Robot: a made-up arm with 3 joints. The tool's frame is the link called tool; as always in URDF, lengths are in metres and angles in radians. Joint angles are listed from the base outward.
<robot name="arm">
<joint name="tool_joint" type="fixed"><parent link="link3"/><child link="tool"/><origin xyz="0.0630 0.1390 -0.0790"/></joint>
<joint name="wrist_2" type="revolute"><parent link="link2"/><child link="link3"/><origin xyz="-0.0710 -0.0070 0.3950"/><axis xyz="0 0 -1"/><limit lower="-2.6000" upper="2.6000"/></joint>
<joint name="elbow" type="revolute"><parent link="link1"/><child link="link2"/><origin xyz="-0.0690 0.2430 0.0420"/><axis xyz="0 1 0"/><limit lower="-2.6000" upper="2.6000"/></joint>
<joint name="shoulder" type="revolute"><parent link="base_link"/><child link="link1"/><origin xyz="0.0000 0.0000 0.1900"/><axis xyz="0 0 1"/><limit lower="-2.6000" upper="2.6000"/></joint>
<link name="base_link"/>
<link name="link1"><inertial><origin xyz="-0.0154 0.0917 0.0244"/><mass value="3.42"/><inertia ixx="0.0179" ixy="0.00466" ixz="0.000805" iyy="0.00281" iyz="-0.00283" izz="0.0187"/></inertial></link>
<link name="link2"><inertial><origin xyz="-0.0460 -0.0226 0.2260"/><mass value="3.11"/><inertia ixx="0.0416" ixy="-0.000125" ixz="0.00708" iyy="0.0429" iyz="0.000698" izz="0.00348"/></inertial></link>
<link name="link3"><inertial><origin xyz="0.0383 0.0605 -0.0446"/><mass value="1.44"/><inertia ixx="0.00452" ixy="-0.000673" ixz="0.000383" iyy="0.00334" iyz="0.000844" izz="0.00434"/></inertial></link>
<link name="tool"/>
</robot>
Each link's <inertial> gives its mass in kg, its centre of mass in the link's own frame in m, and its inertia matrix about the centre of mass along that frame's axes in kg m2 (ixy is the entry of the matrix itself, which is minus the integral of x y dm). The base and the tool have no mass. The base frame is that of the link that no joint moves.
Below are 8 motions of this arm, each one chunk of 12 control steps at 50 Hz.
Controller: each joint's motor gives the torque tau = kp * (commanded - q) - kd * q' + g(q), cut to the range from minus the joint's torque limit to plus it. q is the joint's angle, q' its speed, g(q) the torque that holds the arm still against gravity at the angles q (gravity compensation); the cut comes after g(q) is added. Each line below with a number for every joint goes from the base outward.
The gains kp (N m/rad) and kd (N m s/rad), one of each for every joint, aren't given. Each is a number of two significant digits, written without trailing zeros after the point. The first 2 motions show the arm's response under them.
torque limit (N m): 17 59 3.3
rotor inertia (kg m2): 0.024 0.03 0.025
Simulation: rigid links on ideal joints. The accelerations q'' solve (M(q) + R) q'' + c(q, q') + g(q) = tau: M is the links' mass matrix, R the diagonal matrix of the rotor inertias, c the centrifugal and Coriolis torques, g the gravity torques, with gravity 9.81 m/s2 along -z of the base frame. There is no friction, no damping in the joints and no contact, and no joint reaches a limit. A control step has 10 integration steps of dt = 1/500 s. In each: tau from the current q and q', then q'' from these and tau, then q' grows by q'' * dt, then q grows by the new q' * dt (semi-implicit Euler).
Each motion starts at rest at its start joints. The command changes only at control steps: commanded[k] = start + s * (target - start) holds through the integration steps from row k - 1 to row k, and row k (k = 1, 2, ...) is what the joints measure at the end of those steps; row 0 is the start. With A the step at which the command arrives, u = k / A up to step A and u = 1 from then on. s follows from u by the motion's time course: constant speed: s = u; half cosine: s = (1 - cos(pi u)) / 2; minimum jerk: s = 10 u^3 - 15 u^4 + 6 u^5; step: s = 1 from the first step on.
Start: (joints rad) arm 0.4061 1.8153 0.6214
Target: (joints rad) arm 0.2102 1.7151 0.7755
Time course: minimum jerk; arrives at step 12
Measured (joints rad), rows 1 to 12:
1: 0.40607 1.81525 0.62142
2: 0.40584 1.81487 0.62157
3: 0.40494 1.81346 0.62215
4: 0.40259 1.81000 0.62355
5: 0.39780 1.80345 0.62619
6: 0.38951 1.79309 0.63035
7: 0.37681 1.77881 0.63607
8: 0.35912 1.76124 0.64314
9: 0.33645 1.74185 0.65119
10: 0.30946 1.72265 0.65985
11: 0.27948 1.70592 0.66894
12: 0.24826 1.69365 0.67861
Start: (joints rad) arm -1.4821 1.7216 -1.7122
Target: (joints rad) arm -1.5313 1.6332 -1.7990
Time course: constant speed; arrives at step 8
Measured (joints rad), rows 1 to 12:
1: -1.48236 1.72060 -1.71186
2: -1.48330 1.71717 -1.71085
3: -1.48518 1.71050 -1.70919
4: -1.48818 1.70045 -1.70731
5: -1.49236 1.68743 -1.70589
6: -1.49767 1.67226 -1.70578
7: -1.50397 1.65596 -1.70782
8: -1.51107 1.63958 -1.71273
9: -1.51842 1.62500 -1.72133
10: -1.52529 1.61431 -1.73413
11: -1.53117 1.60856 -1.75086
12: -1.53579 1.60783 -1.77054
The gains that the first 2 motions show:
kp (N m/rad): 80 190 4
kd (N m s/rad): 2.6 4 0.19
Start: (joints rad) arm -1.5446 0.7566 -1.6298
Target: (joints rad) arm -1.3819 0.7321 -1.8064
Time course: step
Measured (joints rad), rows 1 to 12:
1: -1.53474 0.76013 -1.63370
2: -1.51251 0.76567 -1.64307
3: -1.48467 0.76828 -1.65584
4: -1.45578 0.76555 -1.67059
5: -1.42828 0.75743 -1.68669
6: -1.40311 0.74554 -1.70405
7: -1.38045 0.73223 -1.72286
8: -1.36030 0.71976 -1.74316
9: -1.34289 0.70975 -1.76475
10: -1.32878 0.70301 -1.78711
11: -1.31868 0.69960 -1.80949
12: -1.31321 0.69915 -1.83099

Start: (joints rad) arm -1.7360 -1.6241 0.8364
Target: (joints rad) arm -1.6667 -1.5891 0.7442
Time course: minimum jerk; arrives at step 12
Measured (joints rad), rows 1 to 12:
1: -1.73599 -1.62408 0.83638
2: -1.73593 -1.62395 0.83620
3: -1.73569 -1.62345 0.83551
4: -1.73506 -1.62223 0.83377
5: -1.73377 -1.61993 0.83032
6: -1.73153 -1.61629 0.82457
7: -1.72808 -1.61127 0.81609
8: -1.72324 -1.60512 0.80479
9: -1.71695 -1.59836 0.79098
10: -1.70934 -1.59169 0.77541
11: -1.70064 -1.58592 0.75914
12: -1.69122 -1.58173 0.74341

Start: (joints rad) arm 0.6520 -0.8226 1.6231
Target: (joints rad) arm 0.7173 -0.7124 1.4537
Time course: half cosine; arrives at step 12
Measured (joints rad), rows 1 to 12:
1: 0.65207 -0.82241 1.62308
2: 0.65244 -0.82137 1.62294
3: 0.65347 -0.81850 1.62246
4: 0.65558 -0.81280 1.62122
5: 0.65912 -0.80356 1.61864
6: 0.66433 -0.79061 1.61402
7: 0.67123 -0.77439 1.60659
8: 0.67965 -0.75598 1.59572
9: 0.68914 -0.73693 1.58103
10: 0.69903 -0.71906 1.56251
11: 0.70849 -0.70423 1.54066
12: 0.71665 -0.69403 1.51643

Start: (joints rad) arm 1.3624 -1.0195 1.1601
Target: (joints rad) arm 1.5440 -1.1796 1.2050
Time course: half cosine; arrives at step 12
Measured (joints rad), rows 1 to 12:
1: 1.36244 -1.01974 1.16005
2: 1.36265 -1.02105 1.15977
3: 1.36333 -1.02470 1.15895
4: 1.36493 -1.03202 1.15725
5: 1.36802 -1.04401 1.15433
6: 1.37327 -1.06104 1.14994
7: 1.38133 -1.08271 1.14400
8: 1.39274 -1.10786 1.13665
9: 1.40779 -1.13467 1.12832
10: 1.42648 -1.16089 1.11973
11: 1.44841 -1.18411 1.11187
12: 1.47286 -1.20205 1.10594

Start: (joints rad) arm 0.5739 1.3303 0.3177
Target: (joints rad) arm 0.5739 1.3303 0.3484
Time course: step
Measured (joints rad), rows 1 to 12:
1: 0.57393 1.33027 0.31845
2: 0.57400 1.33020 0.32042
3: 0.57411 1.33012 0.32338
4: 0.57423 1.33005 0.32709
5: 0.57435 1.33002 0.33129
6: 0.57445 1.33002 0.33576
7: 0.57452 1.33005 0.34027
8: 0.57455 1.33013 0.34462
9: 0.57453 1.33022 0.34865
10: 0.57446 1.33032 0.35224
11: 0.57433 1.33041 0.35527
12: 0.57416 1.33049 0.35771

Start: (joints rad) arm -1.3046 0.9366 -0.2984
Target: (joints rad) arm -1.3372 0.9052 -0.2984
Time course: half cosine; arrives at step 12
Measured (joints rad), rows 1 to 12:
1: -1.30466 0.93652 -0.29837
2: -1.30495 0.93611 -0.29820
3: -1.30574 0.93502 -0.29779
4: -1.30726 0.93295 -0.29706
5: -1.30964 0.92977 -0.29605
6: -1.31287 0.92556 -0.29491
7: -1.31682 0.92062 -0.29385
8: -1.32122 0.91538 -0.29312
9: -1.32574 0.91037 -0.29295
10: -1.33000 0.90609 -0.29351
11: -1.33369 0.90296 -0.29482
12: -1.33653 0.90126 -0.29683

